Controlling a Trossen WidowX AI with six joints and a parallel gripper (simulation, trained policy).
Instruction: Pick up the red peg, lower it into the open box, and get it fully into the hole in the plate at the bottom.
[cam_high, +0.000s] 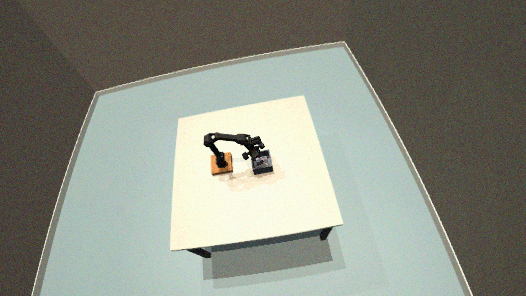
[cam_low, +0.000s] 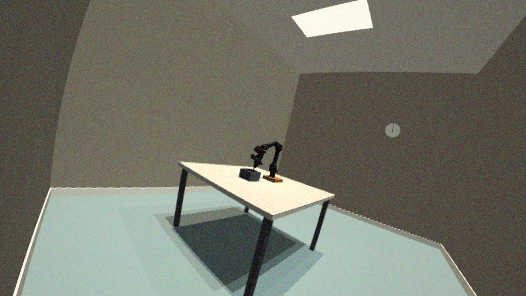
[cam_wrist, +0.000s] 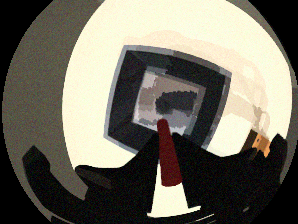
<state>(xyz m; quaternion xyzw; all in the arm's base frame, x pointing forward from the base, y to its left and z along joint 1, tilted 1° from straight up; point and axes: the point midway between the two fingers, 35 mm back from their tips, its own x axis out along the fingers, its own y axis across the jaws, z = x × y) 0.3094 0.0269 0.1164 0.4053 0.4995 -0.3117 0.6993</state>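
Right now my gripper tip is 1 cm below the red peg. Also, from my gripper tip: pale plate: 8 cm below, 2 cm ahead, 1 cm to the right; dark box: 10 cm below, 2 cm ahead, 1 cm to the right.
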